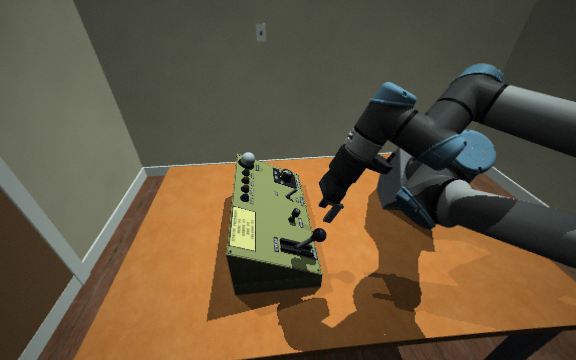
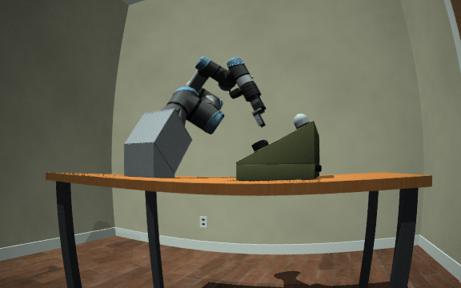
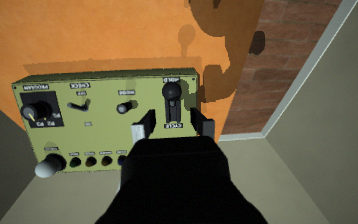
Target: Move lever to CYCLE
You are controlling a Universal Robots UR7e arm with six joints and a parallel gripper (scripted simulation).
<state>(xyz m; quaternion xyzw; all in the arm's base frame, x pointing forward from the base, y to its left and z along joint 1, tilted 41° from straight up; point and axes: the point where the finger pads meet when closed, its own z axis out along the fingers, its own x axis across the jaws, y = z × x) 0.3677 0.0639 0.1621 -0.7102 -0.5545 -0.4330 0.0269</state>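
Now: hand 130 mm above the mode knob, 120 mm to the left of it and 70 mm short of it. Also, from my hand: rotary program selector: 360 mm to the right, 130 mm below, 80 mm ahead; olive green console: 180 mm to the right, 150 mm below, 100 mm ahead; check toggle switch: 240 mm to the right, 130 mm below, 70 mm ahead.
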